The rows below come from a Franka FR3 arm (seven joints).
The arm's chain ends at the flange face. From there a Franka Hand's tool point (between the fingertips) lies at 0.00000 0.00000 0.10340 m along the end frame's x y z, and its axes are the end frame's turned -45 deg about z.
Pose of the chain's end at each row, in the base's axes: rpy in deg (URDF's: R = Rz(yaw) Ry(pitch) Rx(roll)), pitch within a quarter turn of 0, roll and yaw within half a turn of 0; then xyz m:
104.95 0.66 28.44 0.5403 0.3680 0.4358
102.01 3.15 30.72 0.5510 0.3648 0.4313
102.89 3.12 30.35 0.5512 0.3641 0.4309
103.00 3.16 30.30 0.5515 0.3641 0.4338
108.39 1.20 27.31 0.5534 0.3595 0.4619
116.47 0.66 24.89 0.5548 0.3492 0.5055
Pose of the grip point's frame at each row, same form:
110.92 43.73 43.06 0.5876 0.2800 0.4091
107.68 46.84 43.14 0.6016 0.2773 0.4098
108.92 46.61 43.63 0.6010 0.2765 0.4079
109.09 46.63 43.69 0.6012 0.2765 0.4106
115.68 43.29 45.16 0.5978 0.2720 0.4293
125.50 39.87 49.14 0.5933 0.2650 0.4594

